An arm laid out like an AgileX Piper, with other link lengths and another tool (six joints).
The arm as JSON. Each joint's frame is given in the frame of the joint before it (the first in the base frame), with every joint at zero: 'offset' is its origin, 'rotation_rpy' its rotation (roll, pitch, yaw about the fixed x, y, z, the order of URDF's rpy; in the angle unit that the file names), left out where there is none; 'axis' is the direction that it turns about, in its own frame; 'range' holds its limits. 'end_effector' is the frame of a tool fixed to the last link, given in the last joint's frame.
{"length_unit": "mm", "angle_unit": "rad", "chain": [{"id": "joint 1", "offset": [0.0, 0.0, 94.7], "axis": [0.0, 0.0, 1.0], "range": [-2.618, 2.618]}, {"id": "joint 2", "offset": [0.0, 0.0, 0.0], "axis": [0.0, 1.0, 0.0], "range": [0.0, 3.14]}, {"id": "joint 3", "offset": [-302.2, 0.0, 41.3], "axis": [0.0, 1.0, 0.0], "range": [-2.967, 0.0]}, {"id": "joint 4", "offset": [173.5, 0.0, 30.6], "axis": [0.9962, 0.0, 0.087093], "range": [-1.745, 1.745]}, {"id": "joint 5", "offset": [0.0, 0.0, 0.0], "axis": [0.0, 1.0, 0.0], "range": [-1.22, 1.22]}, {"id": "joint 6", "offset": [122.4, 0.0, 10.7], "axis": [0.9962, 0.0, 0.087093], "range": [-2.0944, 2.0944]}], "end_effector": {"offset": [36.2, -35.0, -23.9], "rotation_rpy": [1.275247, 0.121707, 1.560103]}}
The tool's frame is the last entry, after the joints.
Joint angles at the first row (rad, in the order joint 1, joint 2, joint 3, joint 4, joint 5, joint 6):
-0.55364 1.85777 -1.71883 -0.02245 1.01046 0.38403
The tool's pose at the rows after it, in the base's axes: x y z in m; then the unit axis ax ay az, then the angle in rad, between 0 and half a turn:
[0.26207, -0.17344, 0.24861, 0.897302, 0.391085, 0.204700, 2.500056]
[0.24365, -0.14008, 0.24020, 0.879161, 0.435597, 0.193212, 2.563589]
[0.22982, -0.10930, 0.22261, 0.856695, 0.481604, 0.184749, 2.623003]
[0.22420, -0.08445, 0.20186, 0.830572, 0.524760, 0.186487, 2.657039]
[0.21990, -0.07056, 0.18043, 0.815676, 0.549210, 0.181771, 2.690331]
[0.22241, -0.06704, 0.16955, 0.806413, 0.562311, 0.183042, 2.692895]
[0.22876, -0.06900, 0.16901, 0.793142, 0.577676, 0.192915, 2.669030]
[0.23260, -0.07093, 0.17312, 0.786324, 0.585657, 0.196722, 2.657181]
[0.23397, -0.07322, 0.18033, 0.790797, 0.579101, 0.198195, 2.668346]
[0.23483, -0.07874, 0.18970, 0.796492, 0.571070, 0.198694, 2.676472]
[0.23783, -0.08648, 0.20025, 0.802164, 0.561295, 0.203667, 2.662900]
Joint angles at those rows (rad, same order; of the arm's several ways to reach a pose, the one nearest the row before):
-0.49502 1.72528 -1.63115 -0.03559 1.01115 0.37501
-0.41913 1.64343 -1.48214 -0.03559 1.01005 0.35684
-0.32851 1.58656 -1.31878 -0.03760 0.96237 0.34861
-0.23544 1.56031 -1.17048 -0.04224 0.86593 0.34611
-0.18195 1.56695 -1.05703 -0.04282 0.77767 0.34607
-0.16237 1.58372 -1.01115 -0.04716 0.71577 0.33854
-0.15978 1.58853 -1.00644 -0.05112 0.67583 0.30469
-0.16167 1.58856 -1.02755 -0.05115 0.68313 0.28177
-0.18008 1.58854 -1.07503 -0.02476 0.73558 0.26007
-0.21095 1.58854 -1.13380 0.00001 0.79895 0.23311
-0.24285 1.58853 -1.19322 0.01146 0.84160 0.21767

